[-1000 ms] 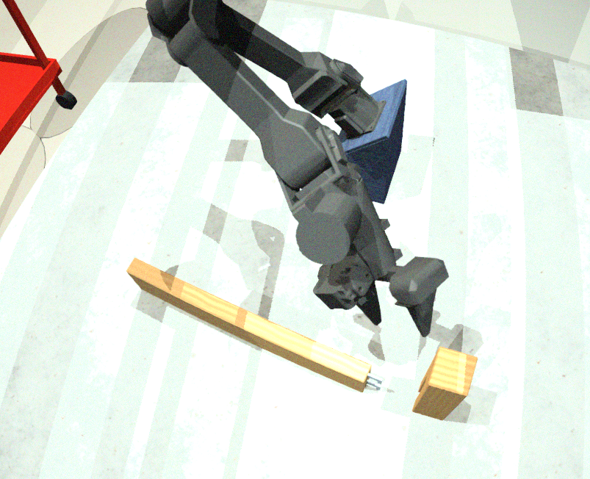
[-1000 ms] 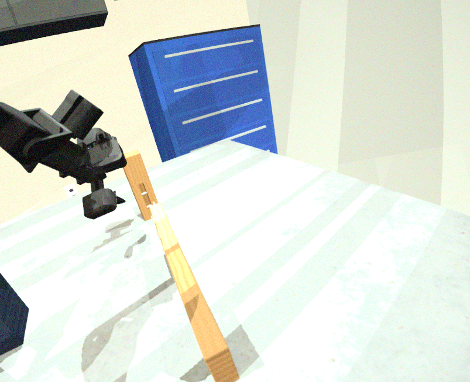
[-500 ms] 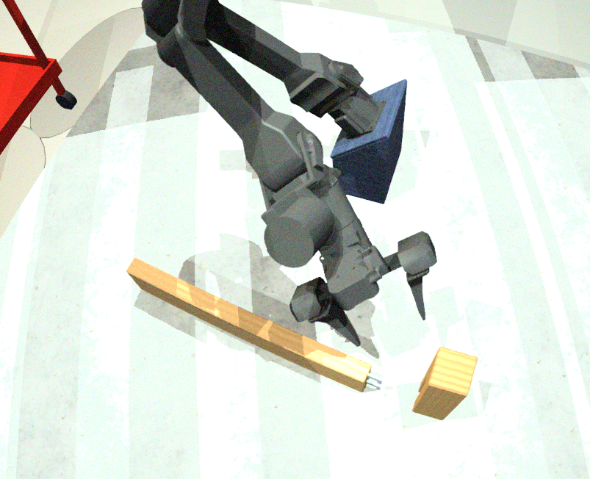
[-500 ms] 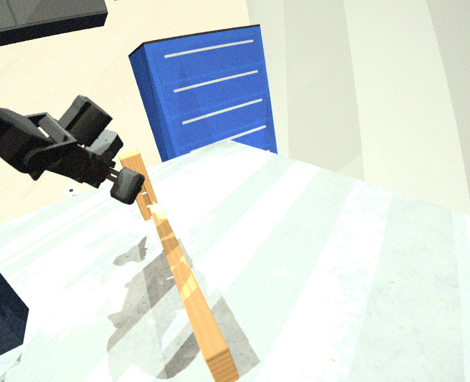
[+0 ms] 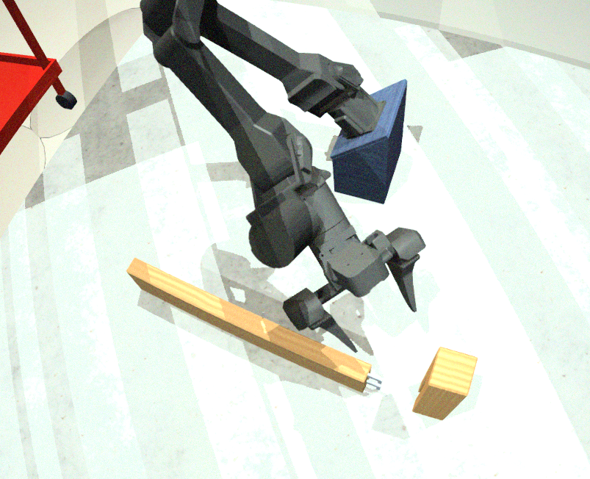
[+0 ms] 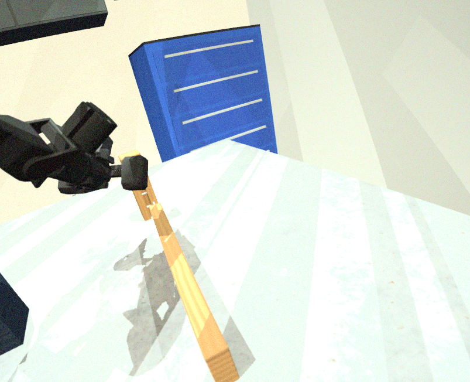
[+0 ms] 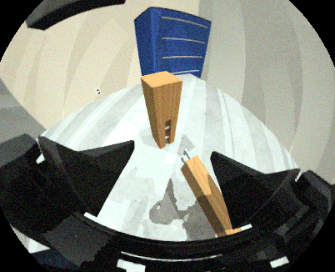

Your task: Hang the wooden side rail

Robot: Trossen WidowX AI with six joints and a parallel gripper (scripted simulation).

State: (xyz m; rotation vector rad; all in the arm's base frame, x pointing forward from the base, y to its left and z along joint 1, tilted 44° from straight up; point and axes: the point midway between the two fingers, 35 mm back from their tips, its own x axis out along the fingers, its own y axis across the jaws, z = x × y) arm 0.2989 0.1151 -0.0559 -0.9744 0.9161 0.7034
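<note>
Now: the wooden headboard post 90 mm to the left of my gripper tip, 50 mm below it and 30 mm ahead of it.
</note>
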